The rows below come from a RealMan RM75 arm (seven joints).
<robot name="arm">
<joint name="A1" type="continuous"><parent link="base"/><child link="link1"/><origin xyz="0 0 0.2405" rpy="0 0 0"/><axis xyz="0 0 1"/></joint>
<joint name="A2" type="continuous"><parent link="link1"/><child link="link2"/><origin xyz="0 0 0" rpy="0 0 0"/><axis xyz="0 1 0"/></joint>
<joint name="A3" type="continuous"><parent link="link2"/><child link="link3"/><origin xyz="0 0 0.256" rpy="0 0 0"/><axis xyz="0 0 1"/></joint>
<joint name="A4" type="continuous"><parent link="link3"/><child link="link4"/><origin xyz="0 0 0" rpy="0 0 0"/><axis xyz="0 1 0"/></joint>
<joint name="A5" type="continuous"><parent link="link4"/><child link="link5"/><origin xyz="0 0 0.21" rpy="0 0 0"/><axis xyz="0 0 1"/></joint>
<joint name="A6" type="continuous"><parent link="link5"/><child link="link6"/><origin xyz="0 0 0" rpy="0 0 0"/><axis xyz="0 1 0"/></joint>
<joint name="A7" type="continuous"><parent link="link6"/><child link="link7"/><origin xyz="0 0 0.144" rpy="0 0 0"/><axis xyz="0 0 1"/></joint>
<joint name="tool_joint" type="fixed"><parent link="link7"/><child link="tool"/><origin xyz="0 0 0" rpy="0 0 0"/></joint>
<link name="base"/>
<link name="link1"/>
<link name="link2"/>
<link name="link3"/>
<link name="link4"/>
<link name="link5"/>
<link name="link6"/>
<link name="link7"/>
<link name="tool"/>
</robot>
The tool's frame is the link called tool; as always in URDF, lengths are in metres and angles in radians. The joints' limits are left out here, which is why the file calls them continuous.
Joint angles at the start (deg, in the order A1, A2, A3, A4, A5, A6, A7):
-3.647 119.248 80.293 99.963 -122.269 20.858 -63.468
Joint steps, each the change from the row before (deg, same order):
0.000 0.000 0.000 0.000 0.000 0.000 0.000
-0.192 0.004 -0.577 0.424 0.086 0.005 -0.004
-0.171 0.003 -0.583 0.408 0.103 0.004 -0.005
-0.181 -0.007 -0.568 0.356 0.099 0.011 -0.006
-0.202 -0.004 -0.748 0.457 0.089 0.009 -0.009
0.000 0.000 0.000 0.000 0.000 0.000 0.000
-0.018 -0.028 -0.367 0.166 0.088 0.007 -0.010
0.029 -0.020 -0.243 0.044 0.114 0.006 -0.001
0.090 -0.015 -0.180 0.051 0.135 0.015 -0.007
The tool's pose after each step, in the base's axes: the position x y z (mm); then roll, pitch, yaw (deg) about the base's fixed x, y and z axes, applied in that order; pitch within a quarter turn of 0, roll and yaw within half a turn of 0. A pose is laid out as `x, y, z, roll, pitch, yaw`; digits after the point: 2 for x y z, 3 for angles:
166.46, 321.93, 43.47, -116.417, 22.294, -1.564
163.55, 320.33, 41.82, -116.760, 22.463, -1.244
160.56, 318.76, 40.11, -117.120, 22.652, -0.923
157.99, 317.15, 38.34, -117.500, 22.822, -0.673
154.48, 315.12, 36.00, -117.991, 23.017, -0.314
154.48, 315.12, 36.00, -117.991, 23.017, -0.314
152.67, 314.32, 34.73, -118.277, 23.117, -0.127
151.55, 313.90, 33.69, -118.518, 23.230, -0.046
150.21, 313.74, 32.96, -118.708, 23.359, 0.091

